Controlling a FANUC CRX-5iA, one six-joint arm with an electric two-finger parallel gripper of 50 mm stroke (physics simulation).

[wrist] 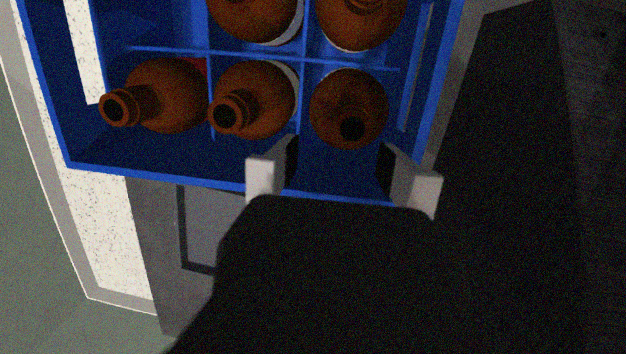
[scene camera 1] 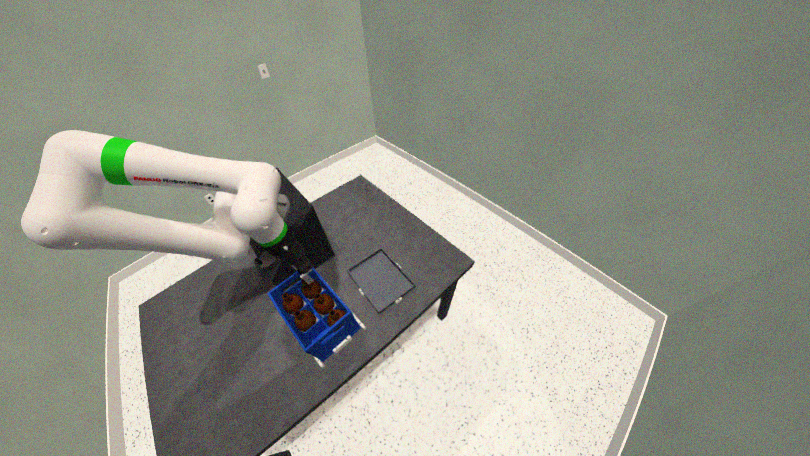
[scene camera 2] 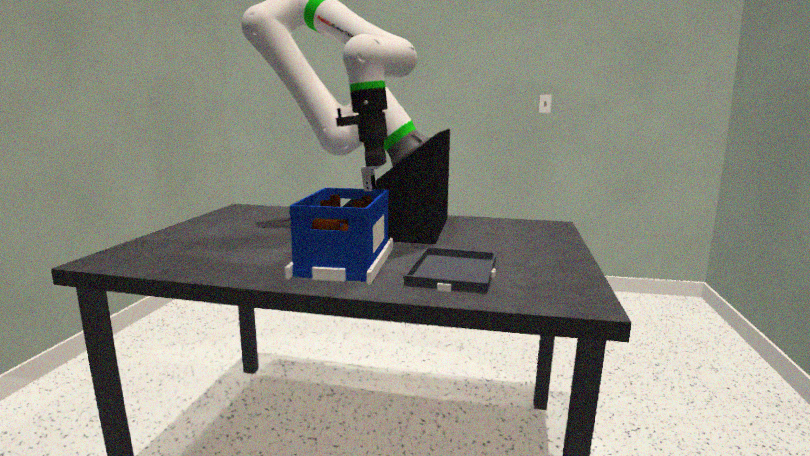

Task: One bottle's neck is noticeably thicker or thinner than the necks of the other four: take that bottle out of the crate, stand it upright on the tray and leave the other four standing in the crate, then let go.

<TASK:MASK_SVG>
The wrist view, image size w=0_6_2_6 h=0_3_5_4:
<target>my gripper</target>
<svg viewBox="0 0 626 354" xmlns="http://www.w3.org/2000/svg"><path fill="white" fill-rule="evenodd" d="M162 353L504 354L473 316L463 262L433 223L444 180L443 176L436 171L424 170L393 143L380 142L375 176L385 196L390 196L395 207L281 196L280 194L284 186L289 186L297 169L299 134L288 133L264 155L252 154L245 159L246 207L218 243L212 295L172 347Z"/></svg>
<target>brown bottle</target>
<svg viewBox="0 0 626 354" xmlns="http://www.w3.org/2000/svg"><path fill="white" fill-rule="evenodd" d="M340 67L325 75L314 89L309 103L309 118L317 136L329 146L340 150L360 149L372 143L383 131L388 120L389 102L383 86L372 75L357 68Z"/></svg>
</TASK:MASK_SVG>
